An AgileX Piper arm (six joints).
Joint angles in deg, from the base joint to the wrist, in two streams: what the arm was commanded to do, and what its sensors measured. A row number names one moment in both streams.
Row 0, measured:
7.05, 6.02, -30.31, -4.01, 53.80, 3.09
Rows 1 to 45, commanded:
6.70, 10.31, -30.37, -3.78, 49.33, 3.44
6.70, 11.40, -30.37, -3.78, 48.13, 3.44
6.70, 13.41, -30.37, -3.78, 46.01, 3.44
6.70, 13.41, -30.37, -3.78, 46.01, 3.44
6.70, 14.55, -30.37, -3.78, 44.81, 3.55
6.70, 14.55, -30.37, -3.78, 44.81, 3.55
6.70, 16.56, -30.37, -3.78, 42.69, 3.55
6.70, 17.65, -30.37, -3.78, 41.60, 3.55
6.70, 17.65, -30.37, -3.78, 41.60, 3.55
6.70, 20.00, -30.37, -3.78, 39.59, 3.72
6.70, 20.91, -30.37, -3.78, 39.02, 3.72
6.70, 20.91, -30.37, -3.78, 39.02, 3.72
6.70, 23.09, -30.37, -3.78, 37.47, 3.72
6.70, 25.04, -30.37, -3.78, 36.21, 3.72
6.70, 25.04, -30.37, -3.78, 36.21, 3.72
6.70, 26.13, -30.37, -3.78, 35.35, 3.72
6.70, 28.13, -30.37, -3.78, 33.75, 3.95
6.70, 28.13, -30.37, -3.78, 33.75, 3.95
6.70, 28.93, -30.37, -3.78, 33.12, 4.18
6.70, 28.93, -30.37, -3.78, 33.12, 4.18
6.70, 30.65, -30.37, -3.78, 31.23, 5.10
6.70, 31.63, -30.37, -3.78, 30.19, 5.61
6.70, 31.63, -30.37, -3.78, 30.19, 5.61
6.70, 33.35, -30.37, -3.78, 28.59, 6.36
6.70, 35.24, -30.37, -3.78, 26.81, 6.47
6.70, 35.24, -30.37, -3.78, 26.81, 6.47
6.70, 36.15, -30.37, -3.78, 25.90, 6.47
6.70, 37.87, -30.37, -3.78, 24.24, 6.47
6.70, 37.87, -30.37, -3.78, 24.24, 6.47
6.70, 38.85, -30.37, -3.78, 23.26, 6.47
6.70, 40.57, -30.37, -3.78, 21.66, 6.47
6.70, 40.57, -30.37, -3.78, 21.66, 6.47
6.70, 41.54, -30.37, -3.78, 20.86, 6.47
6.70, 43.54, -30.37, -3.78, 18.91, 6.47
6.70, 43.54, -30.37, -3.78, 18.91, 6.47
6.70, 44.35, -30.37, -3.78, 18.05, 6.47
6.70, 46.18, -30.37, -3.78, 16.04, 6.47
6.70, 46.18, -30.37, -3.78, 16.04, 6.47
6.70, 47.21, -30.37, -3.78, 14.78, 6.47
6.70, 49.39, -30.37, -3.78, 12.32, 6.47
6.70, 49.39, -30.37, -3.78, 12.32, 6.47
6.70, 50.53, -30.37, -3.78, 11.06, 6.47
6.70, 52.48, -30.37, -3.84, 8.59, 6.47
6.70, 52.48, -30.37, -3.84, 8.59, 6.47
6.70, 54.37, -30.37, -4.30, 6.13, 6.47
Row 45, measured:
6.99, 52.48, -30.31, -3.84, 10.14, 6.07
